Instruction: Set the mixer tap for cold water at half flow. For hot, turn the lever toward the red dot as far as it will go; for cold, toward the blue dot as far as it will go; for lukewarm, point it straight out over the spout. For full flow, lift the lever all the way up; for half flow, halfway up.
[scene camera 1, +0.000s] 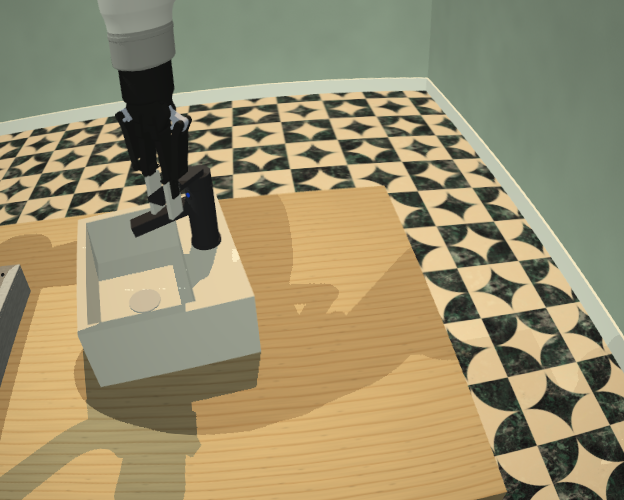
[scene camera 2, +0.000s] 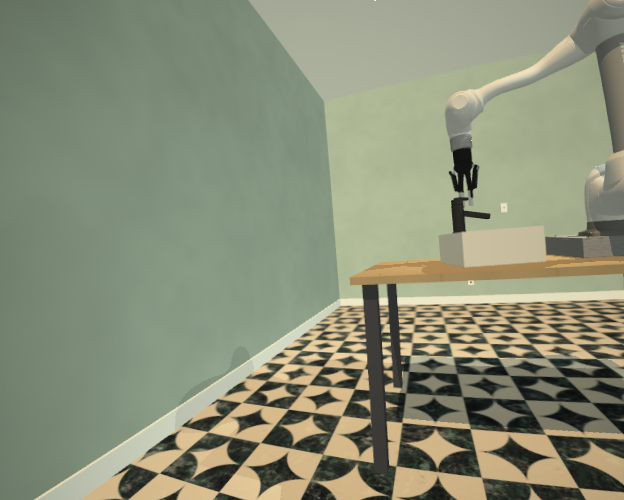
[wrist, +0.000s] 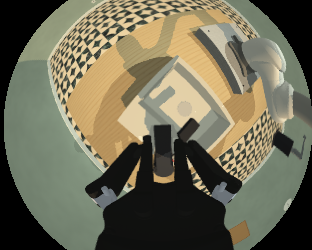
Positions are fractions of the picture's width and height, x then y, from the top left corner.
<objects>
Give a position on a lever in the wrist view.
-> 0.52, 0.53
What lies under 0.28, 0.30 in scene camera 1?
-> The gripper.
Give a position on a white basin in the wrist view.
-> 0.59, 0.38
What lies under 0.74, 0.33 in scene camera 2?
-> The gripper.
</objects>
